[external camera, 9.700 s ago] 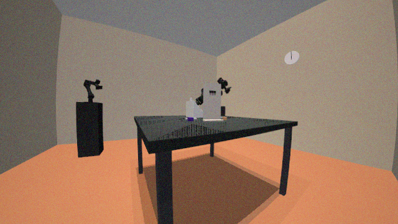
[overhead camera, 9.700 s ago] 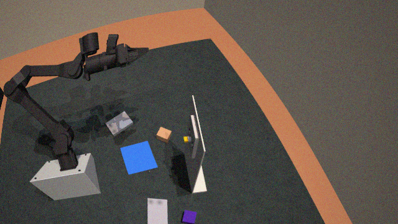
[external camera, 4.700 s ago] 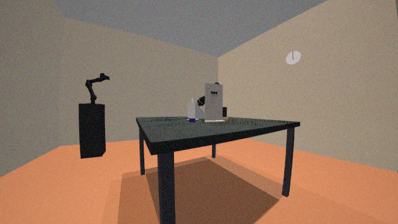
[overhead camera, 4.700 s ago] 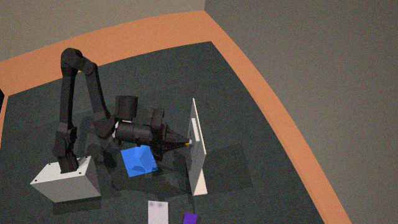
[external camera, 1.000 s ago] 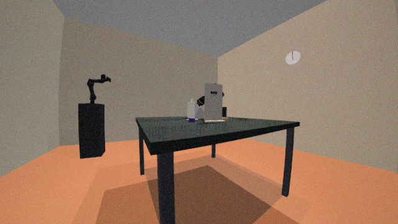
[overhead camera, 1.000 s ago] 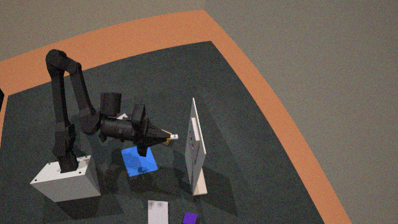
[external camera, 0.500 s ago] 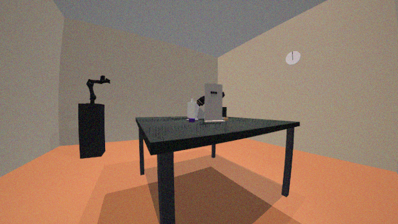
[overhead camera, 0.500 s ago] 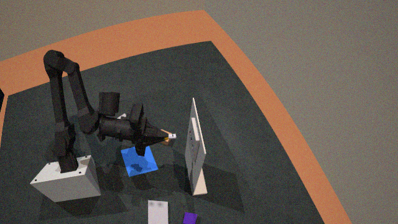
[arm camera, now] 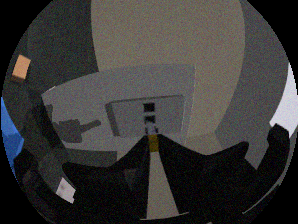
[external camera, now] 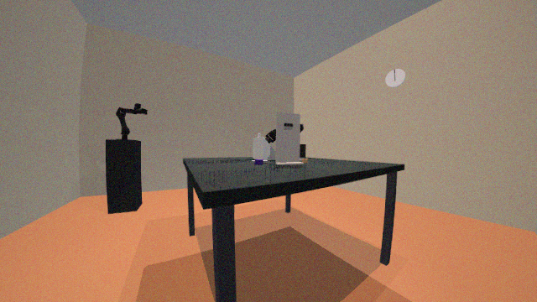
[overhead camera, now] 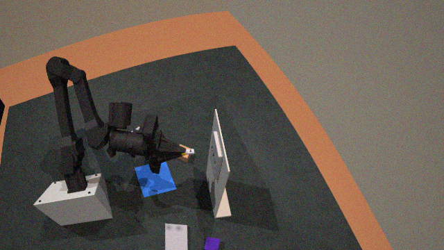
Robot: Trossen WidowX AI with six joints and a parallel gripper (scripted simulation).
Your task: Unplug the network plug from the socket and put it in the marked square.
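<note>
Now: gripper tip 250 mm above the blue marked square, 90 mm past it and 80 mm to the right of it. Also, from my gripper tip: network plug (10 mm ahead); then white panel (100 mm below, 80 mm ahead, 40 mm to the right).
</note>
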